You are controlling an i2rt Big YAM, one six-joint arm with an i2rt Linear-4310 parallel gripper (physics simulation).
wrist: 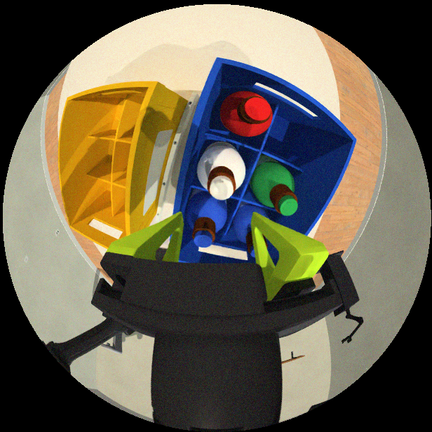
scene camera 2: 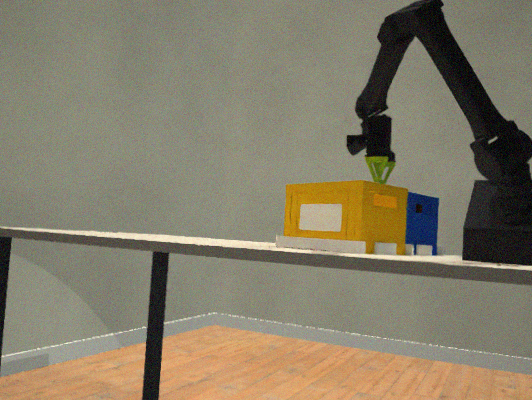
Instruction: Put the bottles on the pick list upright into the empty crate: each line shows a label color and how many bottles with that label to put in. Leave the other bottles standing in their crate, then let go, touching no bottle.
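Frame: origin at the arm's base, x back, y right, z up, level; millimetres.
Where they show: arm's base, origin of the base link: (scene camera 2: 515,204).
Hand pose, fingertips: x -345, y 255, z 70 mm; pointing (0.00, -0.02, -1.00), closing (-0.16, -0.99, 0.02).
Things, the pixels of their top centre, and the offset from my fingertips. "pt": a spot on its surface instead. Level surfaces: height alone.
- blue crate, middle of its top: (scene camera 2: 384,195) dx +10, dy +49, dz -32 mm
- empty yellow crate, middle of its top: (scene camera 2: 345,186) dx -70, dy -184, dz -32 mm
- pale low strip, surface spot: (scene camera 2: 320,243) pt dx -106, dy -283, dz -189 mm
- pale table, its level: dz -207 mm
The blue crate (scene camera 2: 427,220) (wrist: 320,155) holds a red bottle (wrist: 246,114), a white bottle (wrist: 221,162), a green bottle (wrist: 273,182) and two blue bottles (wrist: 207,212) (wrist: 243,222), all standing in compartments. The empty yellow crate (scene camera 2: 352,215) (wrist: 131,200) is beside it, at the left in the wrist view. My gripper (scene camera 2: 381,181) (wrist: 216,217) is open, with nothing between its lime fingers. Its fingertips are over the near end of the blue crate, around the left blue bottle's side of the view; the right finger partly hides the right blue bottle. The pick list is not readable in these views.
A pale low strip (scene camera 2: 320,243) (wrist: 175,142) runs along the yellow crate's side, between the two crates in the wrist view. The crates stand on the pale table (scene camera 2: 210,242). The black arm base (scene camera 2: 495,225) stands beyond the blue crate at the right in the scene view.
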